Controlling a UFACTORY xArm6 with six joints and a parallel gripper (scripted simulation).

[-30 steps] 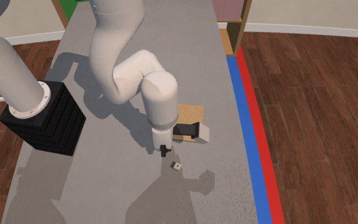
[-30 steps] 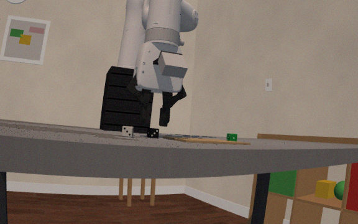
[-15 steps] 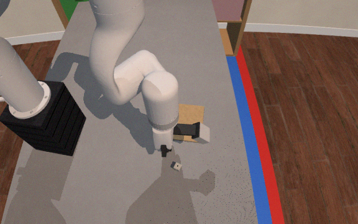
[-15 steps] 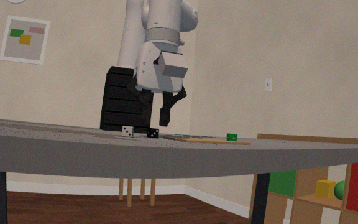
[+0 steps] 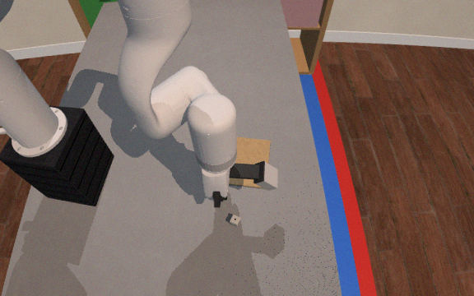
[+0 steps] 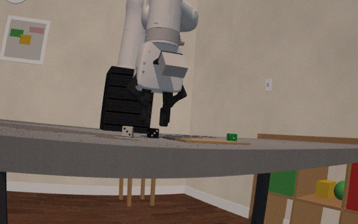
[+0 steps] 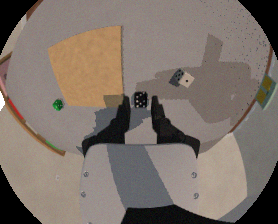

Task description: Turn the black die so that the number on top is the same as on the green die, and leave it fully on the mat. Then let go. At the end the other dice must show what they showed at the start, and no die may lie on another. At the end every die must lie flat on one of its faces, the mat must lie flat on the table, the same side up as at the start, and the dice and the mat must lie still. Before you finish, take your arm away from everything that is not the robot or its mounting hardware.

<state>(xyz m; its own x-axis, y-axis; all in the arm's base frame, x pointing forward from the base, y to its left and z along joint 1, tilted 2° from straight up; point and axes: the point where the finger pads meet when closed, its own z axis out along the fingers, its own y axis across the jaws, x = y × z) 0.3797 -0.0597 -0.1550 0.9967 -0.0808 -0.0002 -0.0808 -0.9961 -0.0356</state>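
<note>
Now: hand 1 cm past the black die and 4 cm above it. Also, from my hand: tan mat (5 cm ahead, 9 cm to the left, 4 cm below); green die (1 cm ahead, 21 cm to the left, 4 cm below); white die (3 cm ahead, 7 cm to the right, 4 cm below).
</note>
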